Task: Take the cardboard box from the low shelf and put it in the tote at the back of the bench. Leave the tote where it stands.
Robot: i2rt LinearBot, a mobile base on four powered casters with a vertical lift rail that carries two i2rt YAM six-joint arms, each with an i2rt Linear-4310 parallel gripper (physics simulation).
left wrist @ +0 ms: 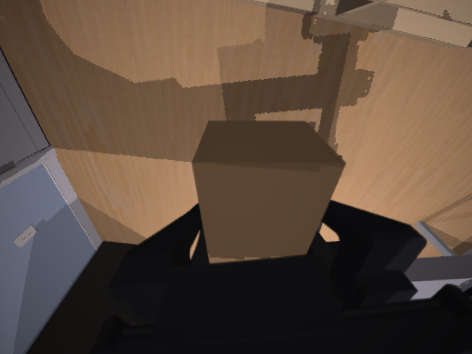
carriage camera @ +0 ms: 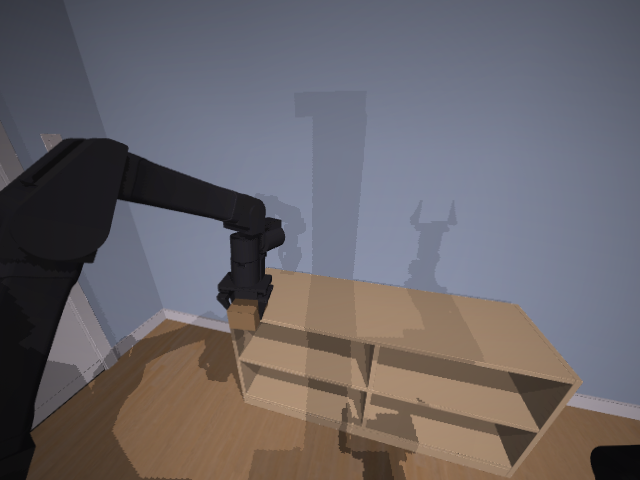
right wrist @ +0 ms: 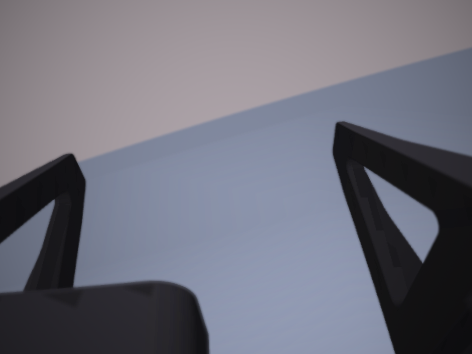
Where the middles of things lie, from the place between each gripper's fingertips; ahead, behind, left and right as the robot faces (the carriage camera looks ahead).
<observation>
Right now my right hand is 510 mm to the right of the brown cardboard box [carriage camera: 243, 314], 390 mm above it and 310 mm short of it.
The brown cardboard box is 20 mm above my left hand and 10 mm ahead of it.
</observation>
